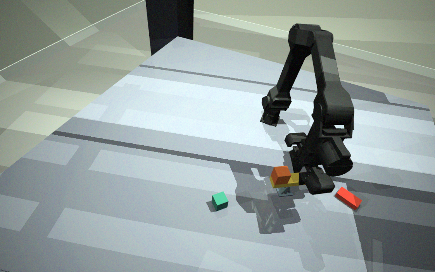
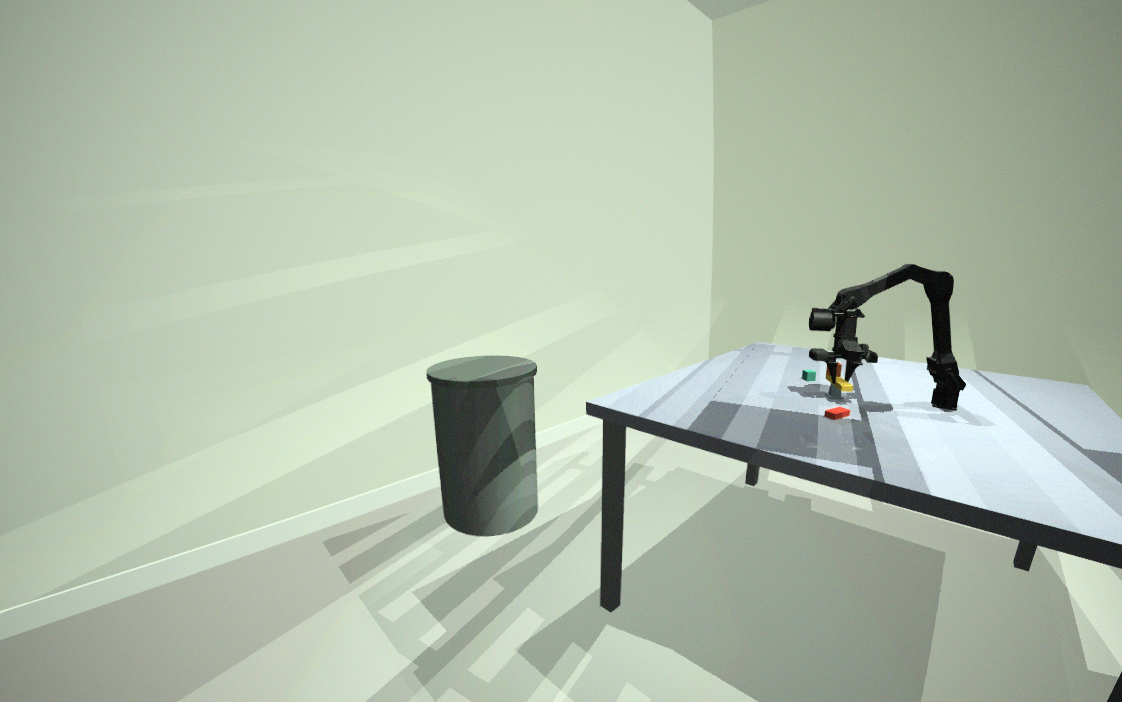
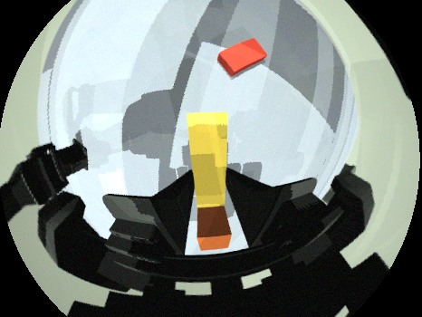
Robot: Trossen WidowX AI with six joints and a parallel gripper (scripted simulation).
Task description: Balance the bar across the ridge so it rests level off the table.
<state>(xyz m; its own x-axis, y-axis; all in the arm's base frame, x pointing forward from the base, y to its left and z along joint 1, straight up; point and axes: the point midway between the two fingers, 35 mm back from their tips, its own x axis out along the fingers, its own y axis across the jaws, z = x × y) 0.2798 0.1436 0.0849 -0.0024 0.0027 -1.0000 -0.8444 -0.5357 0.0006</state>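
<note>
Right now my gripper tip is 3 cm to the left of the yellow bar, 2 cm below it and 2 cm short of it. The rest, counted from my gripper tip: green cube (18 cm to the right, 14 cm ahead, 3 cm below); then red flat block (16 cm to the left, 4 cm below, 3 cm behind).
</note>
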